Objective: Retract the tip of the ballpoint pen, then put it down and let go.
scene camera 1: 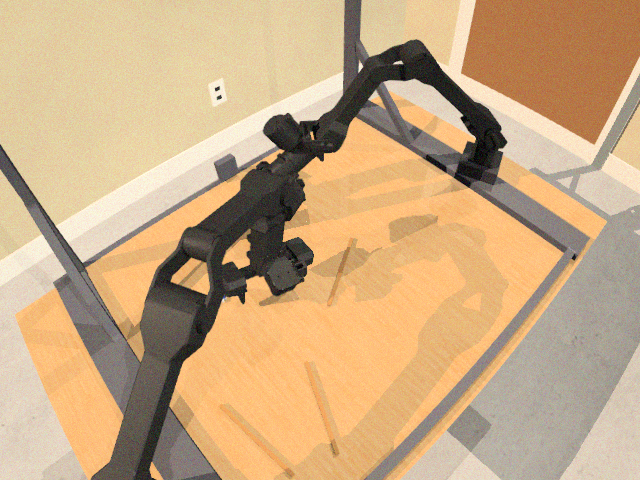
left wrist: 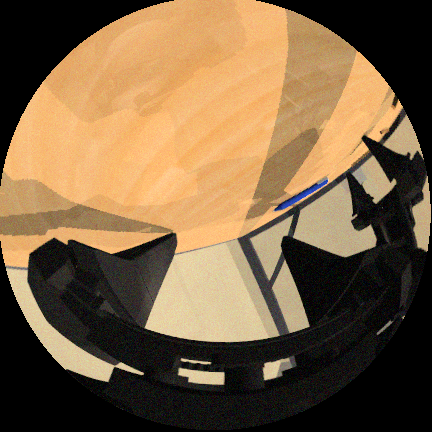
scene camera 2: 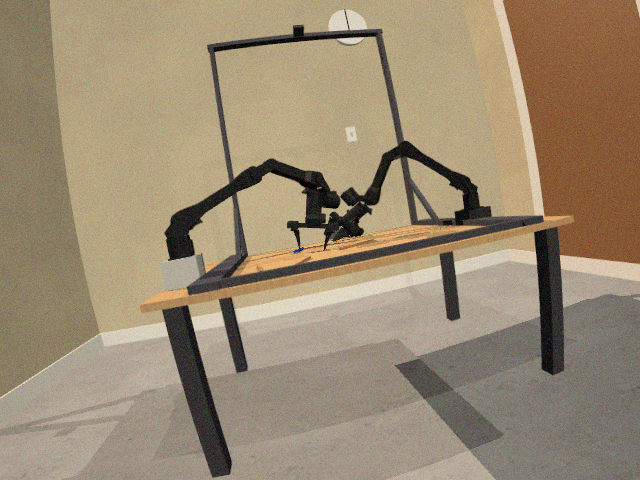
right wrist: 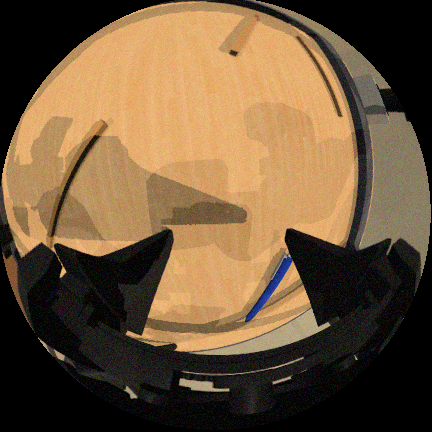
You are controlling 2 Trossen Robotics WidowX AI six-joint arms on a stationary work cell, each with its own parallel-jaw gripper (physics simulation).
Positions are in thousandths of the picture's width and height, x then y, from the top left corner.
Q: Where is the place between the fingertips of the right gripper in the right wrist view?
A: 534,545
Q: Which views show the right gripper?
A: Scene camera 1, the left wrist view, scene camera 2 and the right wrist view: all of them.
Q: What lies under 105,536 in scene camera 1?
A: A dark metal frame.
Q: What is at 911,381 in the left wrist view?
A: The right gripper.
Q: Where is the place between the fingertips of the right gripper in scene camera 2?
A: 488,520
